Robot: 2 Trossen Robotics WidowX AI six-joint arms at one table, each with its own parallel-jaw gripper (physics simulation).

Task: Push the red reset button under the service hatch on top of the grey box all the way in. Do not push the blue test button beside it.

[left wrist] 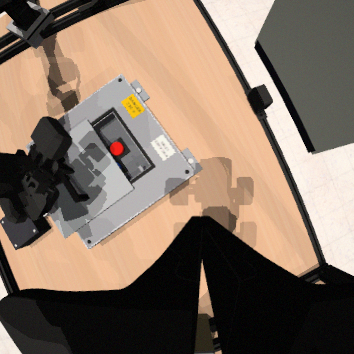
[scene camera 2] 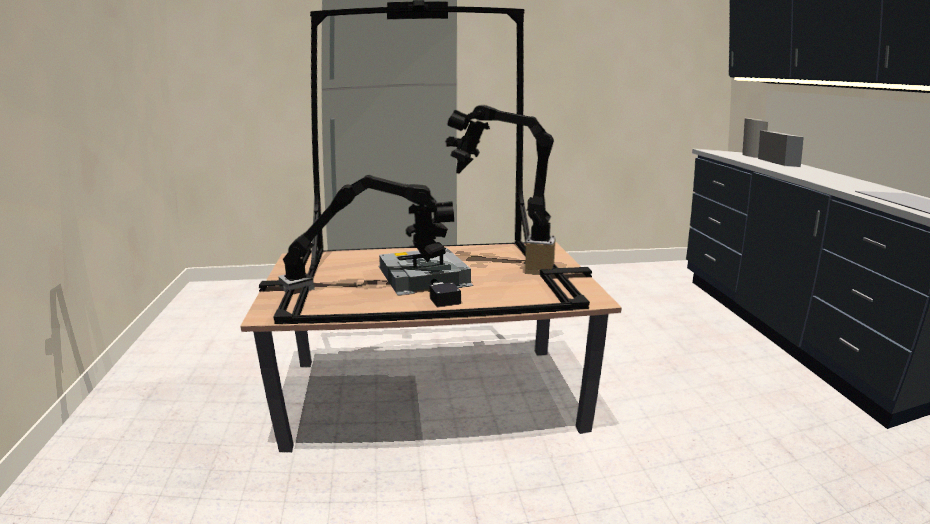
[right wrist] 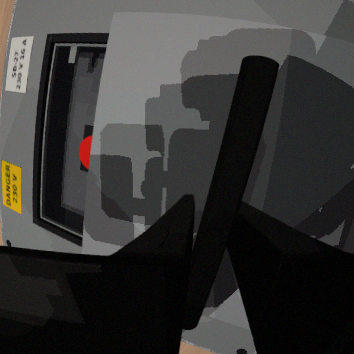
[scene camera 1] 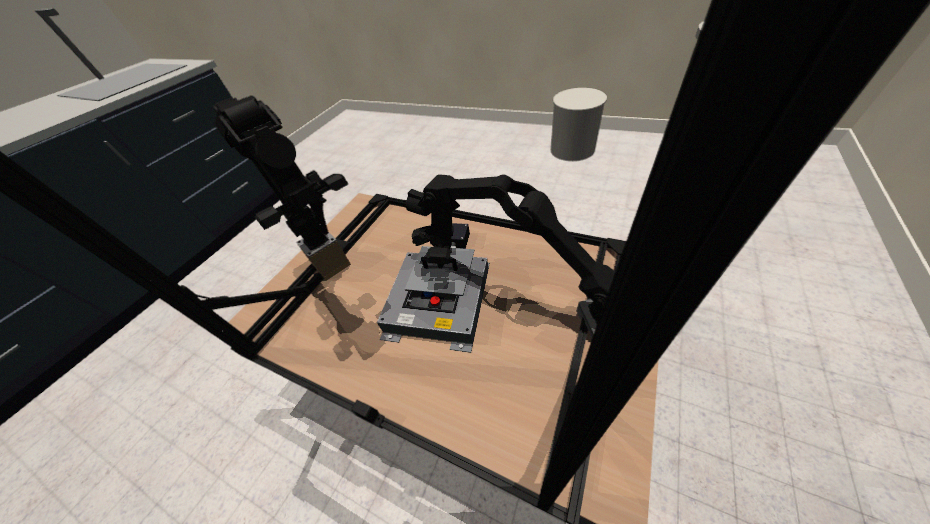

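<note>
My left gripper (scene camera 1: pixel 326 234) is shut and holds nothing; it also appears in the left wrist view (left wrist: pixel 199 223) and in scene camera 2 (scene camera 2: pixel 457 173). My right gripper (scene camera 1: pixel 440 266), visible too in the left wrist view (left wrist: pixel 70 173), in scene camera 2 (scene camera 2: pixel 426 260) and in the right wrist view (right wrist: pixel 206 203), carries a service hatch (scene camera 1: pixel 450 279). The hatch touches nothing else; it appears as well in the left wrist view (left wrist: pixel 97 182), in scene camera 2 (scene camera 2: pixel 414 267) and in the right wrist view (right wrist: pixel 226 109). A grey box (scene camera 1: pixel 394 321) is also visible.
</note>
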